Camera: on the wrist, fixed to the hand. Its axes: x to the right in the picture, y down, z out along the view.
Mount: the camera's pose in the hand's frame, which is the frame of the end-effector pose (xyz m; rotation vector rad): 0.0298 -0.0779 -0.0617 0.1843 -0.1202 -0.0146
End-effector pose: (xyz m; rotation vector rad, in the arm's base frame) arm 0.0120 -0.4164 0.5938 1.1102 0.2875 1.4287
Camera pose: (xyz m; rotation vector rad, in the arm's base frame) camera 0.0214 -0.3461 0.5181 1.3361 0.3460 1.3364
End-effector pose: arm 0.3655 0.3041 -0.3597 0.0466 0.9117 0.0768
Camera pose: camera 0.3385 0.2295 -0.4266 0.2137 0.7968 -0.0237
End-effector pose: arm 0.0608 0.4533 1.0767 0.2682 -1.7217 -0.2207
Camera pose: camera 0.1212 0.3703 1.0919 0.4099 -1.8626 -0.0899
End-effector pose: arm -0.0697 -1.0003 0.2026 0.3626 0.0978 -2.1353
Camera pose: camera -0.1359 -0.9678 0.1296 0.3402 -0.1669 -2.1813
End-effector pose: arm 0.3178 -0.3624 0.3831 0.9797 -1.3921 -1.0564
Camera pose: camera 0.3772 -0.4165 0.3174 1.0750 -1.6053 -1.0250
